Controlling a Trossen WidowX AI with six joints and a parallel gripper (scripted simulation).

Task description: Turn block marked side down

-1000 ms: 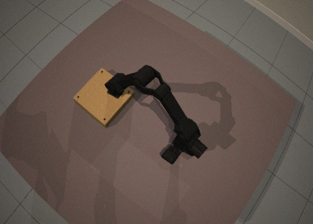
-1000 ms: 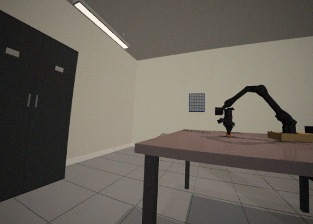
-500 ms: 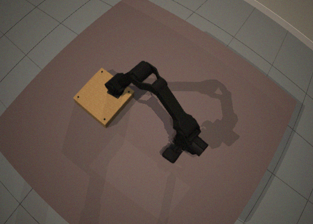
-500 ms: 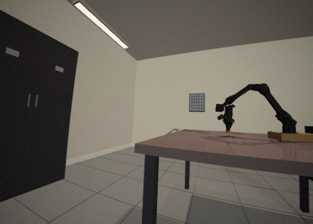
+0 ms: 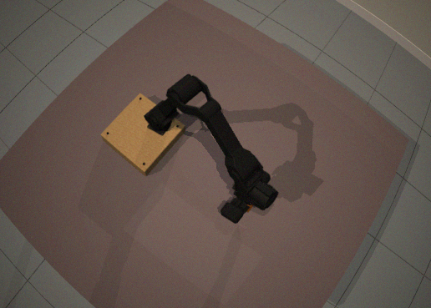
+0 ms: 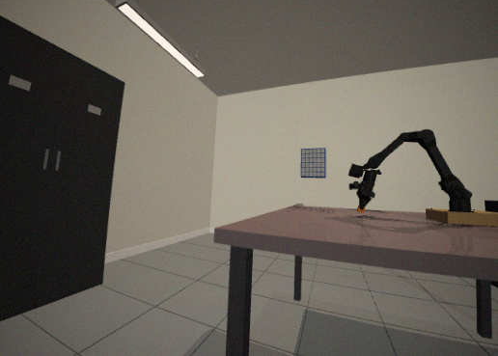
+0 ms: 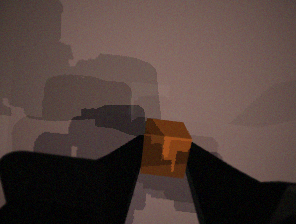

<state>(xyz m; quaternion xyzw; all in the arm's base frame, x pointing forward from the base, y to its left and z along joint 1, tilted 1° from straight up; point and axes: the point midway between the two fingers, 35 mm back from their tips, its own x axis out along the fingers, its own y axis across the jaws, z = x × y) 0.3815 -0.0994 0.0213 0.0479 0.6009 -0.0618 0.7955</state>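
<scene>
The orange block is 10 mm behind my gripper tip.
</scene>
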